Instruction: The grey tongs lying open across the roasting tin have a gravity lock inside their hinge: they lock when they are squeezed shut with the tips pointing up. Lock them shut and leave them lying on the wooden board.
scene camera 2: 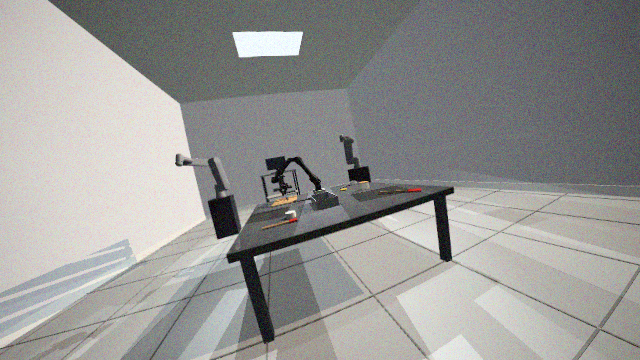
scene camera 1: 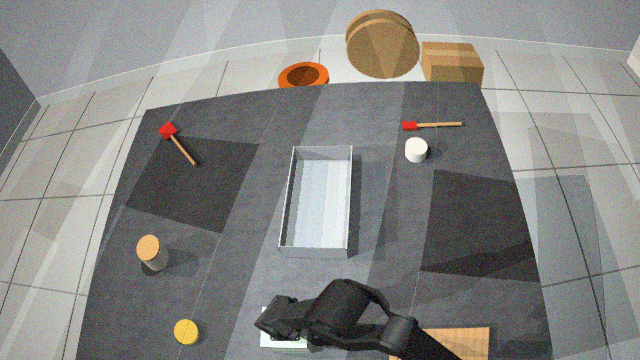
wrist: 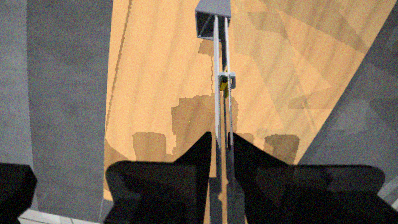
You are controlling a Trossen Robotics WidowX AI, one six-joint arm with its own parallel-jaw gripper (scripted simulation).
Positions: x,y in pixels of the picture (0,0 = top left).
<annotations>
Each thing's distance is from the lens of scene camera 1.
tan-topped cylinder (scene camera 1: pixel 150 250): 1.05 m
roasting tin (scene camera 1: pixel 317 209): 1.04 m
</annotations>
